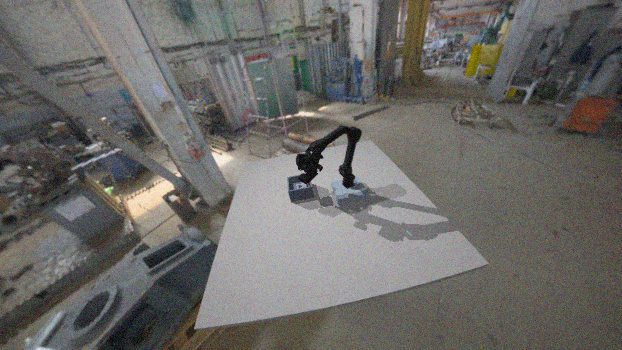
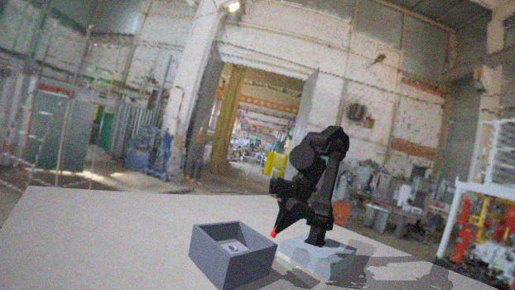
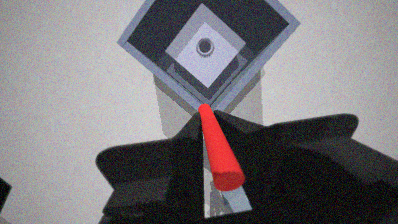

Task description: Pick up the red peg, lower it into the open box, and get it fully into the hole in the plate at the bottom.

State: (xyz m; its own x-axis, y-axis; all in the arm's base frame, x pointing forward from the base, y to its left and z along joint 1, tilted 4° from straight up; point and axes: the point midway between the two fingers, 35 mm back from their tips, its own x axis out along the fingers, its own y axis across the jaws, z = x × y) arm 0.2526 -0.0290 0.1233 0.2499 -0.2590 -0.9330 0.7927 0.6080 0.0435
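Right now the plate is 50 mm ahead of my gripper tip, 80 mm to the right of it and 90 mm below it. The rest, counted from my gripper tip: grey box (50 mm ahead, 80 mm to the right, 110 mm below); then red peg (10 mm behind, 10 mm to the left, 20 mm above).
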